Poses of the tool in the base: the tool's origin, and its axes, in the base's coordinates. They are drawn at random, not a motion.
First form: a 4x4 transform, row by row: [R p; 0 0 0 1], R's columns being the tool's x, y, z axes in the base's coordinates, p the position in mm. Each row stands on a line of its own.
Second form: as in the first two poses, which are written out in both.
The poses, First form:
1:
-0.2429, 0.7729, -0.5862, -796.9
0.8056, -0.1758, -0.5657, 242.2
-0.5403, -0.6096, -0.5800, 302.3
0, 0, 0, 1
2:
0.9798, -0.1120, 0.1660, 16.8
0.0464, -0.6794, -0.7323, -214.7
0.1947, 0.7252, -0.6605, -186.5
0, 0, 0, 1
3:
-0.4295, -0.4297, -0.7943, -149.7
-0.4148, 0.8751, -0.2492, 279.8
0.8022, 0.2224, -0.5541, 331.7
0, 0, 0, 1
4:
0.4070, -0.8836, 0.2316, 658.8
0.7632, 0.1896, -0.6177, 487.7
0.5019, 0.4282, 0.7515, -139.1
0, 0, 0, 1
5:
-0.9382, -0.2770, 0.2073, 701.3
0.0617, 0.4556, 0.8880, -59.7
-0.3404, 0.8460, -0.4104, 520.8
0, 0, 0, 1
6:
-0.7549, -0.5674, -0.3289, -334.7
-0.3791, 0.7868, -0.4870, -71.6
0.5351, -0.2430, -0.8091, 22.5
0, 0, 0, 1
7:
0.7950, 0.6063, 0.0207, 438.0
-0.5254, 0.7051, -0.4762, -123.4
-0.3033, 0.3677, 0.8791, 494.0
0, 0, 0, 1
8:
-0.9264, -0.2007, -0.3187, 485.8
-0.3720, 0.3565, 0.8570, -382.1
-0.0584, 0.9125, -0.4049, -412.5
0, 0, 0, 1
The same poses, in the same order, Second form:
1: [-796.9, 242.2, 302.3], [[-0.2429, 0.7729, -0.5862], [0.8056, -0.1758, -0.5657], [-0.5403, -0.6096, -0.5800]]
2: [16.8, -214.7, -186.5], [[0.9798, -0.1120, 0.1660], [0.0464, -0.6794, -0.7323], [0.1947, 0.7252, -0.6605]]
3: [-149.7, 279.8, 331.7], [[-0.4295, -0.4297, -0.7943], [-0.4148, 0.8751, -0.2492], [0.8022, 0.2224, -0.5541]]
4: [658.8, 487.7, -139.1], [[0.4070, -0.8836, 0.2316], [0.7632, 0.1896, -0.6177], [0.5019, 0.4282, 0.7515]]
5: [701.3, -59.7, 520.8], [[-0.9382, -0.2770, 0.2073], [0.0617, 0.4556, 0.8880], [-0.3404, 0.8460, -0.4104]]
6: [-334.7, -71.6, 22.5], [[-0.7549, -0.5674, -0.3289], [-0.3791, 0.7868, -0.4870], [0.5351, -0.2430, -0.8091]]
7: [438.0, -123.4, 494.0], [[0.7950, 0.6063, 0.0207], [-0.5254, 0.7051, -0.4762], [-0.3033, 0.3677, 0.8791]]
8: [485.8, -382.1, -412.5], [[-0.9264, -0.2007, -0.3187], [-0.3720, 0.3565, 0.8570], [-0.0584, 0.9125, -0.4049]]
